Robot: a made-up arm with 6 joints.
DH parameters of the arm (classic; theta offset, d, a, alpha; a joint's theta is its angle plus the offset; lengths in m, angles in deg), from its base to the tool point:
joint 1: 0 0.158 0 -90
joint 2: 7.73 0 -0.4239 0
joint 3: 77.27 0 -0.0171 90
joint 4: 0 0.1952 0 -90
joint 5: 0 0 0.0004 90
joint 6: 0 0.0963 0 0
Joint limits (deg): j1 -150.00..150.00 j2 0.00..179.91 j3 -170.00..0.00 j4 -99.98..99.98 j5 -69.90..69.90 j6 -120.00..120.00
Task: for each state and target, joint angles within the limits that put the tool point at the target. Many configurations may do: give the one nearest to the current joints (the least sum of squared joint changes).
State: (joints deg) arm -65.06 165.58 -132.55 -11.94 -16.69 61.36
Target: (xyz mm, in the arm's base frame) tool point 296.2 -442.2 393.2
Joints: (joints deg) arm -56.28 119.78 -90.38 -12.15 -2.74 61.36
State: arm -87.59 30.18 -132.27 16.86 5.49 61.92
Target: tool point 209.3 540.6 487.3
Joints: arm -110.58 4.81 -125.09 17.44 11.50 61.92
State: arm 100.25 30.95 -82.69 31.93 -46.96 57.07
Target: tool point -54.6 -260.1 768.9
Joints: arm 73.07 43.85 -113.53 22.13 -40.62 57.07
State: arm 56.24 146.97 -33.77 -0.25 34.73 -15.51
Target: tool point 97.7 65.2 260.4
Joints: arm 38.42 127.31 0.00 -8.27 43.86 -15.51
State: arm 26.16 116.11 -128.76 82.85 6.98 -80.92
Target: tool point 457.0 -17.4 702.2
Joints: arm -2.19 116.67 -150.05 82.86 -0.20 -80.92
